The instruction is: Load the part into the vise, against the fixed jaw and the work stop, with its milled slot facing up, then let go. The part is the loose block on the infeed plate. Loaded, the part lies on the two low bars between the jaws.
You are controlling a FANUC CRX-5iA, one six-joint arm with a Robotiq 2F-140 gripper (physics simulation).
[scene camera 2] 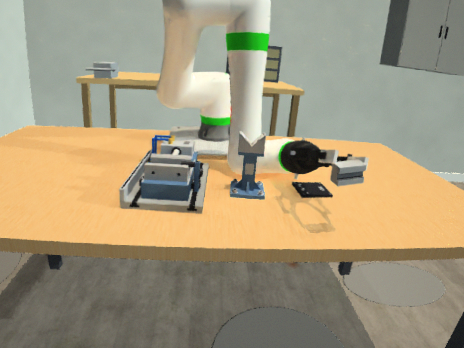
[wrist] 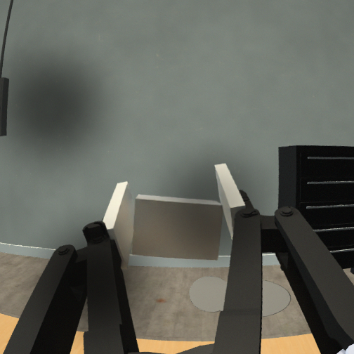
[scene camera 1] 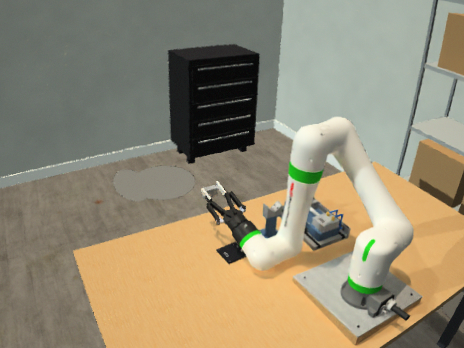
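Seen in the pictures: gripper, fingertip midpoint: [scene camera 2: 351,160] [scene camera 1: 209,186]; arm's base, origin of the base link: [scene camera 2: 216,135] [scene camera 1: 361,294].
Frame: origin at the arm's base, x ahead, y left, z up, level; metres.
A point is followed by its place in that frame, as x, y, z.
The part, a grey block [scene camera 1: 213,190] {0.676, 0.189, 0.124} [scene camera 2: 349,176] {0.699, 0.197, 0.107} [wrist: 177,228], is held between the two light finger pads of my gripper [scene camera 1: 214,189] {0.691, 0.199, 0.137} [scene camera 2: 347,168] {0.691, 0.199, 0.137} [wrist: 174,190], which is shut on it. The gripper points sideways, out past the black infeed plate [scene camera 1: 228,253] {0.458, 0.252, -0.025} [scene camera 2: 312,189] {0.466, 0.233, -0.025}, with the part above table height. In scene camera 2 a dark groove runs along the part's side facing away from the palm; the wrist view shows a plain face toward the palm. The vise [scene camera 1: 326,233] {0.307, -0.123, 0.018} [scene camera 2: 166,189] {0.564, -0.165, 0.014} stands apart from the part, its grey jaws upright; its two low bars cannot be made out.
A blue stand with a grey V-shaped top [scene camera 1: 270,220] {0.453, 0.060, 0.063} [scene camera 2: 249,165] {0.482, 0.041, 0.047} stands between the vise and the infeed plate. Blue bent tubes [scene camera 2: 155,144] {0.318, -0.212, 0.048} rise behind the vise jaws. The arm's base plate [scene camera 1: 350,305] {-0.015, 0.074, 0.006} is bolted to the wooden table [scene camera 1: 165,295] {0.389, 0.556, -0.033} [scene camera 2: 90,215] {0.606, -0.330, -0.033}.
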